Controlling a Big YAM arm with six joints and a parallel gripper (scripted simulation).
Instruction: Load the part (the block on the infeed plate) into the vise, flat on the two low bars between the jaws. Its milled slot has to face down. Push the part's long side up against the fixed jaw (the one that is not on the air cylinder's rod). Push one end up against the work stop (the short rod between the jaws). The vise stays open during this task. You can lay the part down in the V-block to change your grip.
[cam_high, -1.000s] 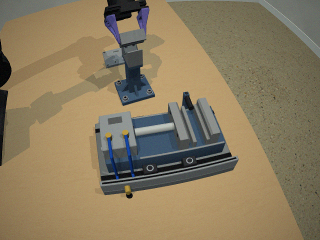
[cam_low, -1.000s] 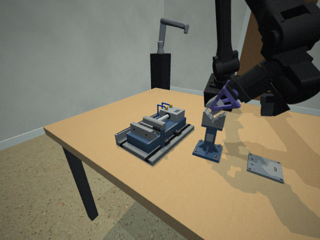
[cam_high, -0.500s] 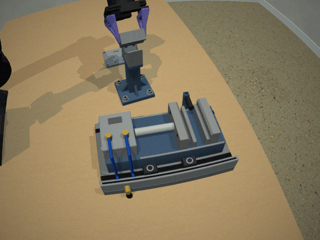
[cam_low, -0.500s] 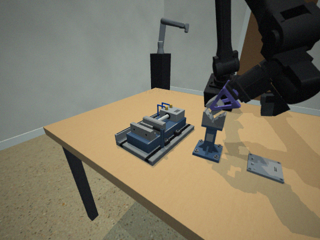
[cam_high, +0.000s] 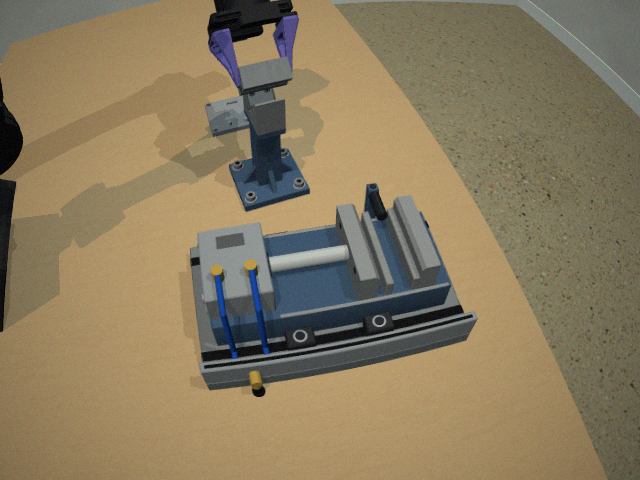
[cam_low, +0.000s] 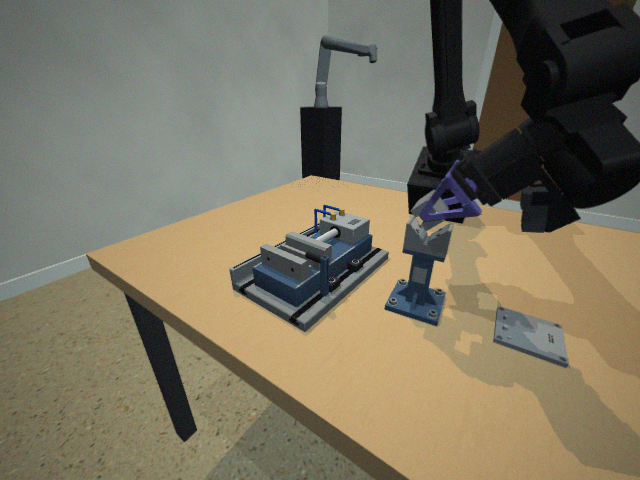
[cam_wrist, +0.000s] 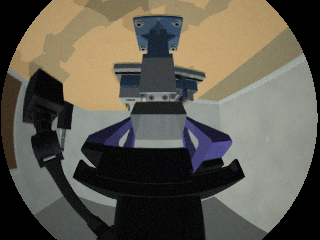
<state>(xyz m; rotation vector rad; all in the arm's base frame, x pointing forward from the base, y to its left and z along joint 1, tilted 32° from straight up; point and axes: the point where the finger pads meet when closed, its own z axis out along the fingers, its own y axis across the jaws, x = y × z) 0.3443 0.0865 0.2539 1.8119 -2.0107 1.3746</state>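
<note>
Now: the grey part 10 mm below my hand. Round my hand: cylinder rod (10 mm ahead, 200 mm to the right, 110 mm below); then v-block stand (130 mm below); then black work stop (100 mm ahead, 150 mm to the right, 100 mm below).
</note>
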